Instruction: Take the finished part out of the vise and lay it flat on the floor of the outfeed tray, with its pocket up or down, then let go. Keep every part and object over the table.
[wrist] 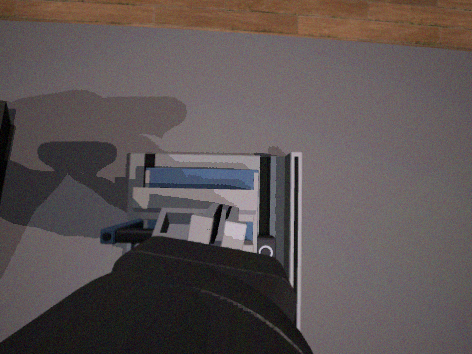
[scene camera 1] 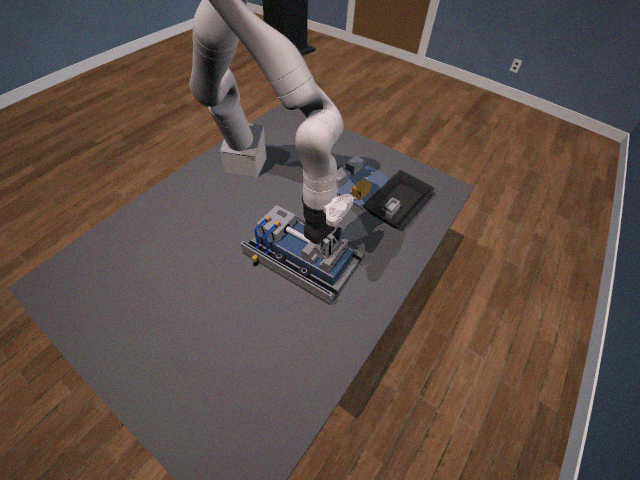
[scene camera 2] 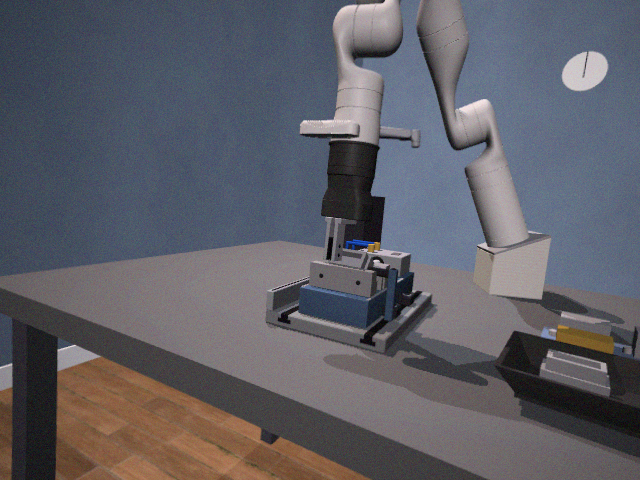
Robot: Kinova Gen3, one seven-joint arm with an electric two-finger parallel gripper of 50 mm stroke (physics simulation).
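Frame: origin at the arm's base, x right, y ahead, z up, level; metres.
Seen in the pictures: gripper, fingertip midpoint: point(wrist: 223, 218) point(scene camera 1: 326, 253) point(scene camera 2: 332, 259); arm's base, link origin: point(scene camera 1: 239, 139) point(scene camera 2: 507, 240).
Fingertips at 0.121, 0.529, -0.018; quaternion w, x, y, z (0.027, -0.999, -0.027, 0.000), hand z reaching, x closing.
Observation:
Pixels of each thing's top centre, then the offset from my fingertips to it, as dx, dy, dz.
- grey block with a rectangular pocket, top centre: point(wrist: 187, 243) point(scene camera 2: 351, 249) point(scene camera 1: 326, 240) -0.021, -0.020, +0.019
- vise, top centre: point(wrist: 196, 329) point(scene camera 2: 363, 255) point(scene camera 1: 303, 234) -0.001, -0.089, -0.001
- grey pocketed part, top centre: point(scene camera 2: 576, 359) point(scene camera 1: 392, 203) -0.324, -0.015, -0.054
- blue post, top centre: point(wrist: 107, 236) point(scene camera 2: 393, 269) -0.088, -0.036, -0.003
The finished part, a grey block with a rectangular pocket point(scene camera 2: 354, 257) point(wrist: 177, 230), is at the vise's front jaw and looks tilted in scene camera 2. My gripper point(scene camera 1: 329, 246) point(scene camera 2: 334, 248) point(wrist: 223, 218) points down with its fingers close together, shut on the part's wall at one end; the rest of the part sticks out to one side. How far the part sits between the jaws is hidden. The vise point(scene camera 1: 342, 269) point(scene camera 2: 336, 304) point(wrist: 200, 178) has a blue body and grey jaws. The black outfeed tray point(scene camera 1: 413, 191) point(scene camera 2: 573, 392) point(wrist: 5, 135) stands to one side.
Another grey pocketed part point(scene camera 1: 391, 206) point(scene camera 2: 573, 369) lies in the tray. Beside the tray is a light-blue plate with a yellow block point(scene camera 1: 360, 188) point(scene camera 2: 584, 338). Blue hoses point(scene camera 1: 266, 227) rise at the vise's rear. A blue post point(scene camera 2: 391, 294) stands beside the vise.

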